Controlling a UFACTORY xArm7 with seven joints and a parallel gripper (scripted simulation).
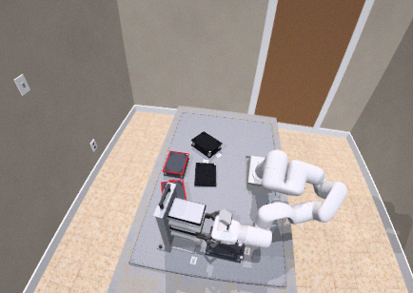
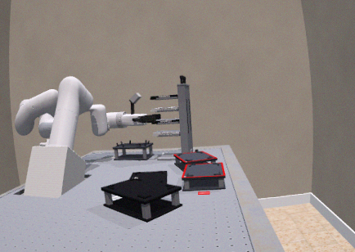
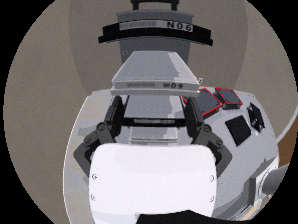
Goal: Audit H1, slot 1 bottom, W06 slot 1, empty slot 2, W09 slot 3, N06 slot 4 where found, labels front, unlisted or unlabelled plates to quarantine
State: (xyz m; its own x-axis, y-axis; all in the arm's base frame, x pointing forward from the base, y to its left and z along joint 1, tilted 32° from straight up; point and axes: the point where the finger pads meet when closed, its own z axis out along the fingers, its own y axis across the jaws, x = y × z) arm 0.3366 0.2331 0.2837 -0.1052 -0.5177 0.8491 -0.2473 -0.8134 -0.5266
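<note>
Right now the grey plate is 5 cm ahead of my hand, 1 cm to the right of it and 2 cm below it. The rest, counted from my hand: plate hotel H1: 13 cm ahead, 3 cm to the right, 2 cm below; pale plate: 5 cm ahead, 1 cm to the right, 4 cm above.
</note>
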